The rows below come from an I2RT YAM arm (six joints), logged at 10 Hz.
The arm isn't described. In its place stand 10 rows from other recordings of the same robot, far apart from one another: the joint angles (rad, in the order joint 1, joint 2, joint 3, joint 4, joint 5, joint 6), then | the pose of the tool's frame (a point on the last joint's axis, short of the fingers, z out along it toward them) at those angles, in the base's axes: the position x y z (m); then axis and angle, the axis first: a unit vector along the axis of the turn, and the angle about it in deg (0 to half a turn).
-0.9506, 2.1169, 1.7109, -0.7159, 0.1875, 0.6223 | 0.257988 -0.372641 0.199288 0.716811 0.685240 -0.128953 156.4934
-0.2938, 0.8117, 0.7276, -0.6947, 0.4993, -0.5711 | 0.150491 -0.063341 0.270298 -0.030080 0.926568 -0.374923 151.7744
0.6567, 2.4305, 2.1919, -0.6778, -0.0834, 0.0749 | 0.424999 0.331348 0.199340 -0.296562 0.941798 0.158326 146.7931
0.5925, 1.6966, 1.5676, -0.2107, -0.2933, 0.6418 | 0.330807 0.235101 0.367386 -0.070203 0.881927 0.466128 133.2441
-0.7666, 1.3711, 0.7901, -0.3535, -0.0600, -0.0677 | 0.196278 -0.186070 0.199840 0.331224 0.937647 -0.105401 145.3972
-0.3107, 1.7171, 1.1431, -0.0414, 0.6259, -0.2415 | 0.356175 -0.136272 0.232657 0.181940 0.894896 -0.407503 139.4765
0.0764, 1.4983, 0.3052, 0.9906, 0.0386, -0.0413 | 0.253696 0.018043 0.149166 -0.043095 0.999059 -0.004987 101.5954
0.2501, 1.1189, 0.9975, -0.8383, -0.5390, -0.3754 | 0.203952 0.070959 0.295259 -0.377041 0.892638 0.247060 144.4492
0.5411, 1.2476, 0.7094, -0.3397, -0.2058, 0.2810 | 0.207798 0.133359 0.206019 -0.161980 0.959081 0.232220 148.5497
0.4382, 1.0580, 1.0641, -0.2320, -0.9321, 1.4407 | 0.194247 0.122586 0.383710 0.090437 0.748143 0.657345 174.8788
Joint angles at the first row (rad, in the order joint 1, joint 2, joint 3, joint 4, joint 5, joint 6):
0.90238 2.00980 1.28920 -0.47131 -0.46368 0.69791
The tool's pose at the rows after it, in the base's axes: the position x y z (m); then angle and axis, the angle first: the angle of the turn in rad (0 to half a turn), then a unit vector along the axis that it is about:
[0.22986 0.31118 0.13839 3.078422 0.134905 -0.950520 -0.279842]
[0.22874 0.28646 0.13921 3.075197 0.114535 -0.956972 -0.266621]
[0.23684 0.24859 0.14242 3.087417 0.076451 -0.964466 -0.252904]
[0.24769 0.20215 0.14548 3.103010 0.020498 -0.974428 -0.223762]
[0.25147 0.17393 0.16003 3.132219 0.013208 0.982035 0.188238]
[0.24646 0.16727 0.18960 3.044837 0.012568 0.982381 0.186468]
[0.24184 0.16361 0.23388 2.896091 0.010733 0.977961 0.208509]
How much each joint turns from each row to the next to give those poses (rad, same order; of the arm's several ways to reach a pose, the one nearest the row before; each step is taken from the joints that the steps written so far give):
-0.00764 -0.02746 -0.03397 -0.00571 0.01601 -0.00077
-0.03888 -0.06143 -0.07894 -0.01452 0.01070 -0.00456
-0.08890 -0.07553 -0.08280 -0.02669 0.01334 -0.01870
-0.12438 -0.07133 -0.06790 -0.06066 0.03777 -0.02557
-0.07283 -0.07172 -0.01450 -0.07705 0.07744 -0.01676
-0.00385 -0.09916 0.01260 -0.04234 0.05149 -0.00194
0.00384 -0.11978 0.04314 -0.01338 0.04998 0.00879

